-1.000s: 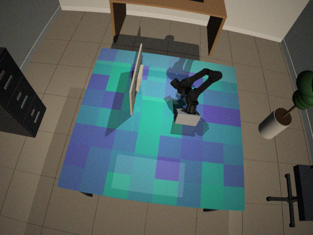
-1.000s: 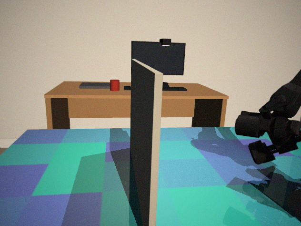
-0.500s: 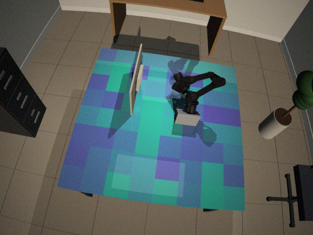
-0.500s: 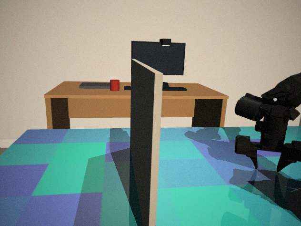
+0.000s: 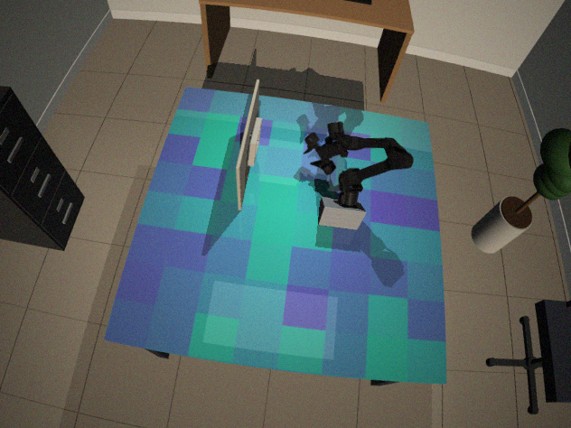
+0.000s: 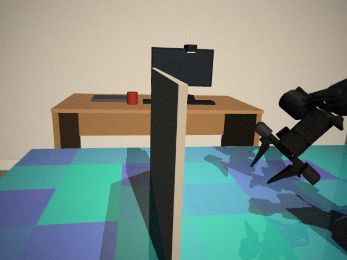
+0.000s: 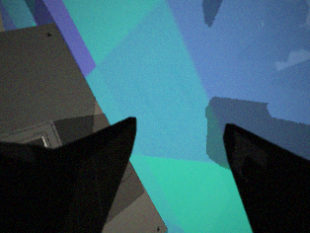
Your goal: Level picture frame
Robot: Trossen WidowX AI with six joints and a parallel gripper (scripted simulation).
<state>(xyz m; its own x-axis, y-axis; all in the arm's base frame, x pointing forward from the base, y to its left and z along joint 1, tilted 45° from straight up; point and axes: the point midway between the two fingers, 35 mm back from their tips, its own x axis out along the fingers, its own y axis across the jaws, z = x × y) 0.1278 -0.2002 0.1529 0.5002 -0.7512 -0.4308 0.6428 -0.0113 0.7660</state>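
My gripper tip is now 240 mm short of the picture frame and 100 mm below it. From my gripper tip the other things lie so: wall panel: 250 mm ahead, 10 mm to the left, 90 mm above.
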